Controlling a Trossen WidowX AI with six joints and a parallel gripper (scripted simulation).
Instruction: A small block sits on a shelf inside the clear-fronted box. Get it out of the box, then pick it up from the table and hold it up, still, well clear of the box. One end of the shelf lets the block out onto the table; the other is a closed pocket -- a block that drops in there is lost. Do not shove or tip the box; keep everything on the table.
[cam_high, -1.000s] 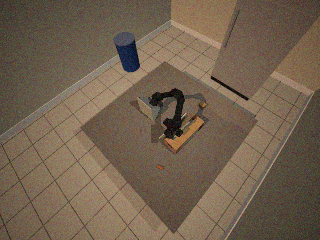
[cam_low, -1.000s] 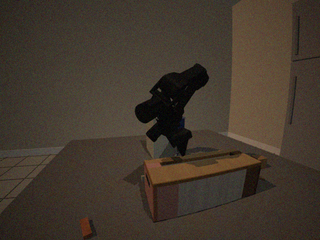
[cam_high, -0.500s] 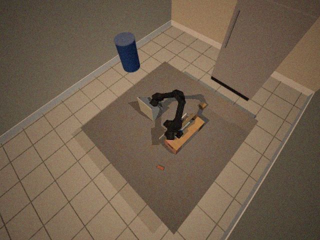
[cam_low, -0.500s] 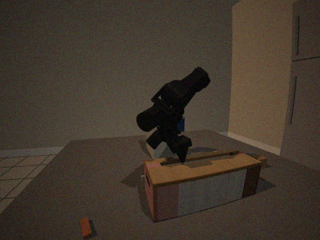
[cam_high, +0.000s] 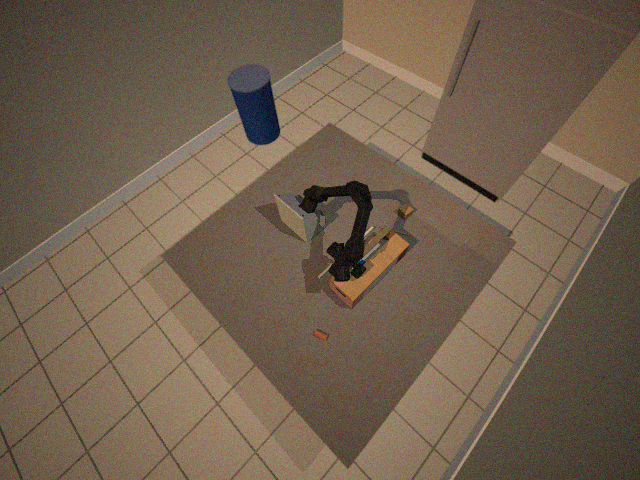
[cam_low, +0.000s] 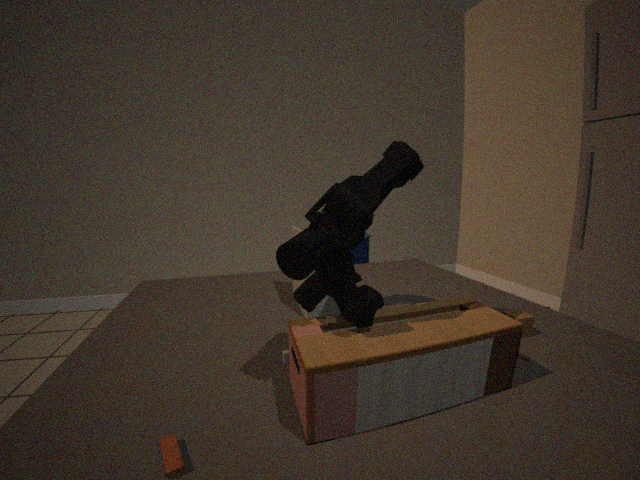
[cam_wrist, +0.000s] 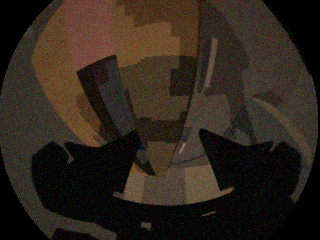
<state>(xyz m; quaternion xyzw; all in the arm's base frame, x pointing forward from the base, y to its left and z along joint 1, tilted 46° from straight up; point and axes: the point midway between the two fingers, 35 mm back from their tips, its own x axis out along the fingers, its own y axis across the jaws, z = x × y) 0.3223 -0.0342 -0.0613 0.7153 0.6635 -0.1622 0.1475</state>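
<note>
The blue block is 50 mm ahead of my gripper tip, 40 mm to the left of it and 10 mm below it. Round my gripper tip: tan cube: 20 mm ahead, 440 mm to the left, 70 mm below.
</note>
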